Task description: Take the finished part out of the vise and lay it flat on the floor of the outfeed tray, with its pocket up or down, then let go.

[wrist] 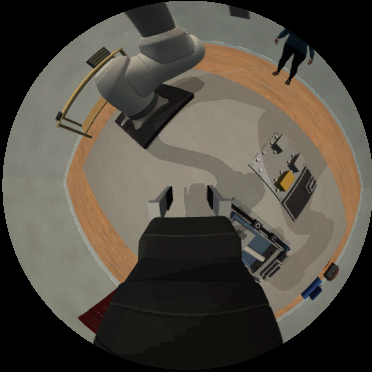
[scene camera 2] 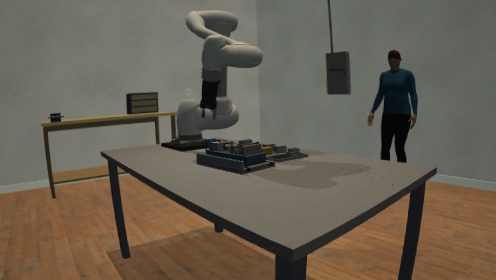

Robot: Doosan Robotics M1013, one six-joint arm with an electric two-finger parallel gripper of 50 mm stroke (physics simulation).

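Places are measured from the arm's base along level axes (x ahead, y left, z up), in millimetres.
Pixels of known places: gripper, fingertip midpoint: (wrist: 189, 192) (scene camera 2: 208, 118); arm's base, link origin: (wrist: 144, 107) (scene camera 2: 190, 142).
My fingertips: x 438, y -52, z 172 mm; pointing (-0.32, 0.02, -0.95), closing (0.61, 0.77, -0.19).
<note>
Ahead of a thing's pixels: the offset from my fingertips to its middle. "*": to the spot under its first point.
My gripper (scene camera 2: 209, 113) (wrist: 189, 192) is open and empty, its fingers hanging high above the table. The vise @(dy +7, dx +247, dz -145 mm) (scene camera 2: 255, 158) (wrist: 257, 242), with a blue body and grey jaws, stands in a grey low-walled base @(* dy -80, dx +292, dz -164 mm) (scene camera 2: 220, 162). In the wrist view it lies below and to the right of the fingers, partly hidden by the gripper body. The finished part cannot be told apart from the grey jaws. A dark, flat, tray-like rectangle @(* dy +244, dx +257, dz -188 mm) (wrist: 296, 200) lies at the right in the wrist view; whether it is the outfeed tray is not clear.
Beside the dark rectangle is a light plate @(dy +272, dx +112, dz -190 mm) (wrist: 267, 167) with small knobs, dark grey blocks and a yellow block @(dy +230, dx +155, dz -168 mm) (scene camera 2: 267, 150) (wrist: 286, 180). The arm's black base plate (scene camera 2: 185, 146) (wrist: 172, 110) is at the table's far end. A person (scene camera 2: 397, 95) (wrist: 294, 50) stands beyond the table.
</note>
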